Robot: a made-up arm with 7 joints.
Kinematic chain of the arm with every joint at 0, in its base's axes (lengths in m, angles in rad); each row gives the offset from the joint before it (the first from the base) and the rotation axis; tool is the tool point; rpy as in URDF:
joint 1: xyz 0.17 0 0.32 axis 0.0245 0.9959 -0.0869
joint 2: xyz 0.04 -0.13 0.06 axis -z
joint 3: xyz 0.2 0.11 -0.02 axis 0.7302 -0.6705 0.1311
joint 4: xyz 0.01 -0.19 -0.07 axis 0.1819 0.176 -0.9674
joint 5: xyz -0.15 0 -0.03 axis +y
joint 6: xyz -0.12 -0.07 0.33 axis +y
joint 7: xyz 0 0.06 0.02 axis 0.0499 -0.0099 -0.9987
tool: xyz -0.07 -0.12 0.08 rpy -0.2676 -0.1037 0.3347
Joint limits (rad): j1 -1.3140..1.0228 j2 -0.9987..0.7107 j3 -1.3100..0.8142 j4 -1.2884..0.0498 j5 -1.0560..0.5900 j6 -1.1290..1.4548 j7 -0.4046..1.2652
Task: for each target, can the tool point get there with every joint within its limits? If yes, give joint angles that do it. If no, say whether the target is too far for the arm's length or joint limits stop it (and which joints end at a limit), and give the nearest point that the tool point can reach.
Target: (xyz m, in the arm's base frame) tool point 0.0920 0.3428 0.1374
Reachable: no: joint limits stop it (at a limit: joint 2, joint 4, joint 5, joint 7) | nearest point 0.0128 0.1148 0.0273 | short by 0.265 m
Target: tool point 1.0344 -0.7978 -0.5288
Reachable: no: too far | nearest point 0.6920 -0.5203 -0.1902 | short by 0.556 m
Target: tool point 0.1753 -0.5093 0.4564
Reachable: yes | joints -0.2331 -0.6790 0.1900 -0.0875 -0.6284 0.8397 -0.2264
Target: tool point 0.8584 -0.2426 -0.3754
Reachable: no: joint limits stop it (at a limit: joint 3, joint 4, joint 5) | nearest point 0.7531 -0.2245 -0.2678 | short by 0.152 m
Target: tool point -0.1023 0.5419 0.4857
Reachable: no: joint limits stop it (at a limit: joint 2, joint 3, joint 4, joint 5) | nearest point -0.0973 0.4566 0.4879 | short by 0.085 m
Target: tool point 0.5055 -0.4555 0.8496
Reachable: yes | joints 0.3608 -0.0945 -1.0508 -0.9229 -0.7086 -0.9019 0.2194
